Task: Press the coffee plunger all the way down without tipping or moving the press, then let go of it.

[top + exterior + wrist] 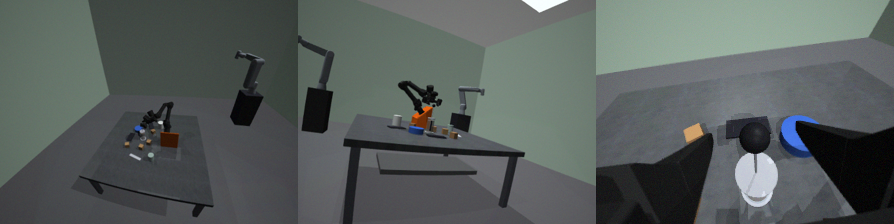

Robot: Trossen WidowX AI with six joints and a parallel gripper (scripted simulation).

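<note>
My gripper tip is 1 cm short of the coffee press and 13 cm above it. The rest, counted from my gripper tip: white strip 30 cm to the left, 25 cm below; blue disc 11 cm ahead, 15 cm to the right, 23 cm below; white cup 20 cm behind, 27 cm to the right, 20 cm below.
</note>
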